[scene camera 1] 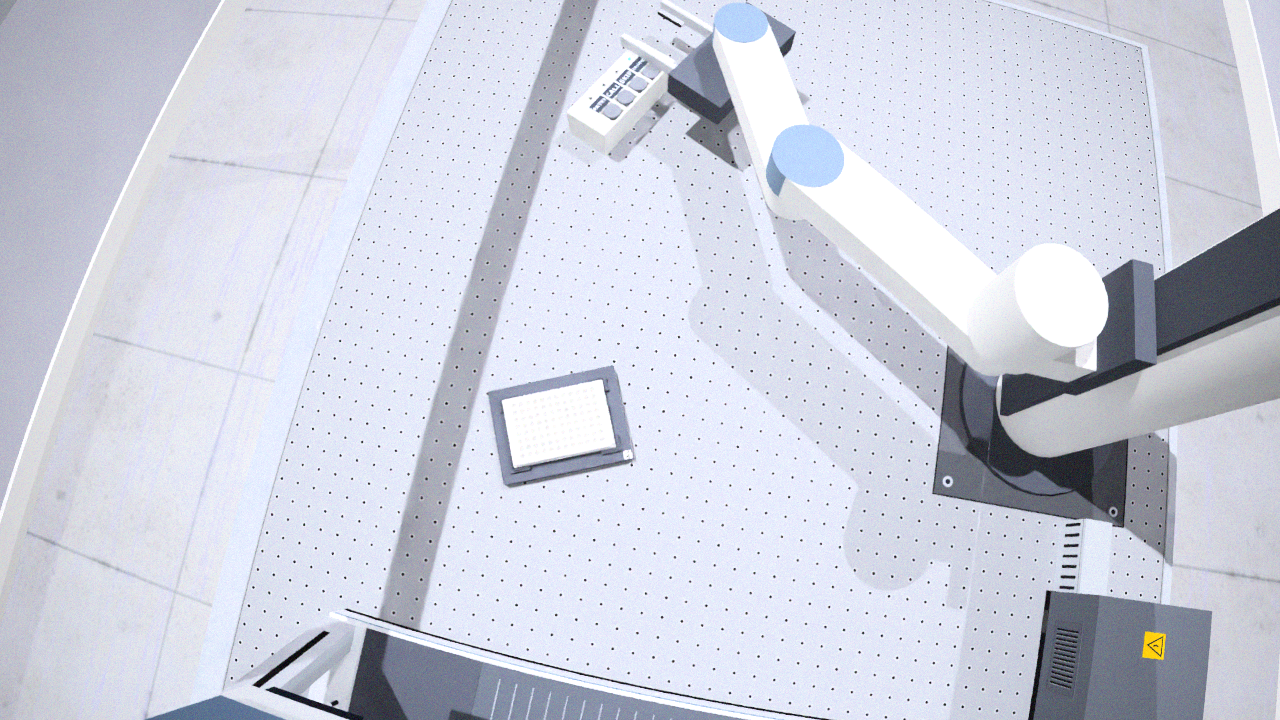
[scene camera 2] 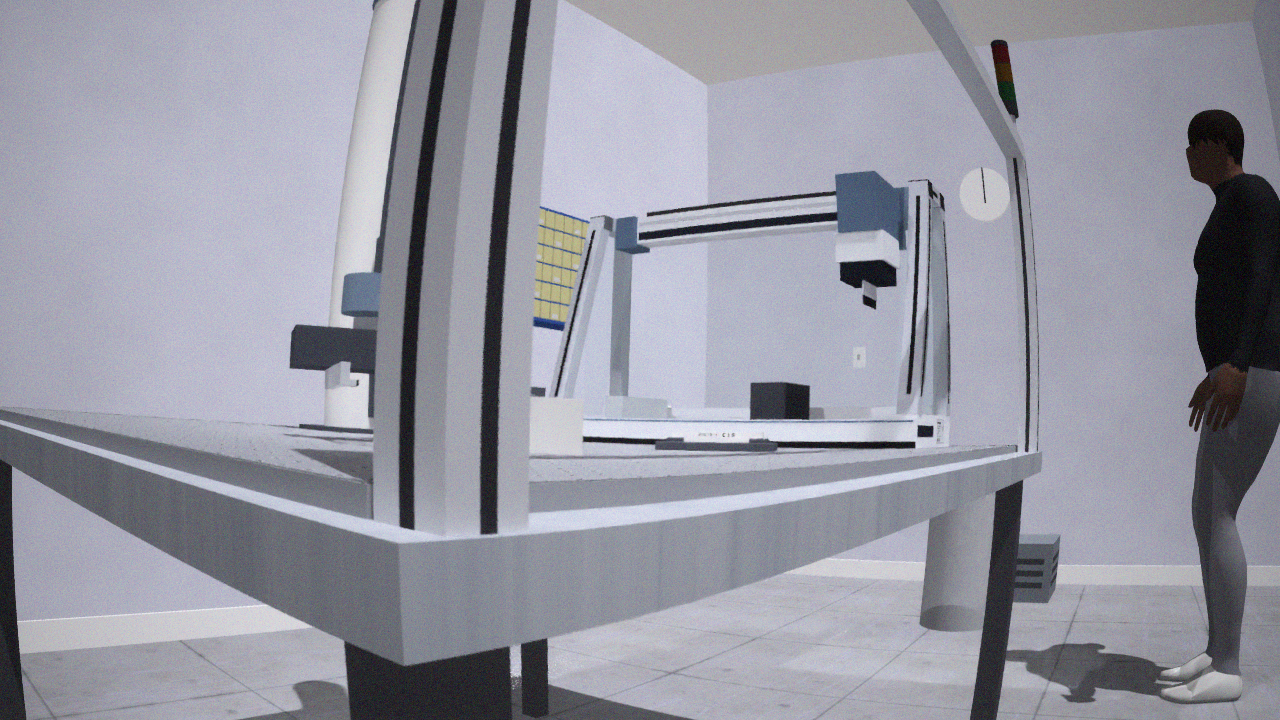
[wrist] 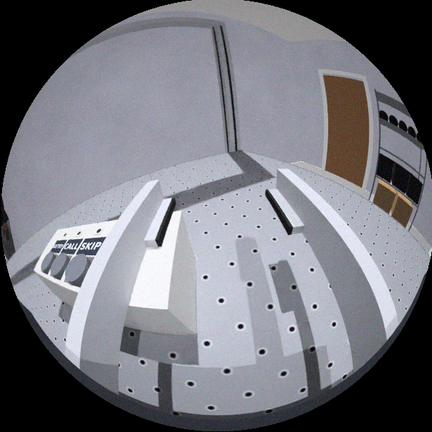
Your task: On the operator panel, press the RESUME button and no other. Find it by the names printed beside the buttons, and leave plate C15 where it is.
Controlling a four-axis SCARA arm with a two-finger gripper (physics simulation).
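Frame: origin at the arm's base, x left, y up, z ahead, level; millimetres.
Seen in the pictures: gripper, fingertip midpoint: [scene camera 1: 642, 21]; arm's base at its link origin: [scene camera 1: 1035, 406].
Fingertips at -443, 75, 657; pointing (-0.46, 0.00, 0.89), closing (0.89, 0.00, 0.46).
Offsets run from my fingertips to a thing's middle, as dx, dy, dz. "spot": to the spot under its first point.
The operator panel {+119, -35, +5} [scene camera 1: 590, 123] [scene camera 2: 556, 426] [wrist: 155, 285] is a white box at the far end of the table. In the wrist view the buttons RETRY [wrist: 48, 262], CALL [wrist: 60, 266] and SKIP [wrist: 78, 268] show at left; RESUME and its name are hidden behind the left finger. My gripper [scene camera 1: 642, 19] [wrist: 219, 184] is shut on nothing, its long fingers still apart. The left finger reaches over the panel's RESUME end; contact cannot be told. The other finger is beyond the panel. Plate C15 {+601, -44, -21} [scene camera 1: 559, 423] [scene camera 2: 716, 435] lies in its dark holder {spot: +645, -51, -49} [scene camera 1: 572, 463], far from the gripper.
A gantry frame [scene camera 2: 742, 228] with a blue head {spot: +908, +363, +100} [scene camera 2: 866, 204] stands at the other end of the table. A dark grey box {spot: +767, +52, -729} [scene camera 1: 1118, 662] with a yellow warning label sits near the arm base [scene camera 1: 966, 465]. A person [scene camera 2: 1235, 268] stands beyond the table at right.
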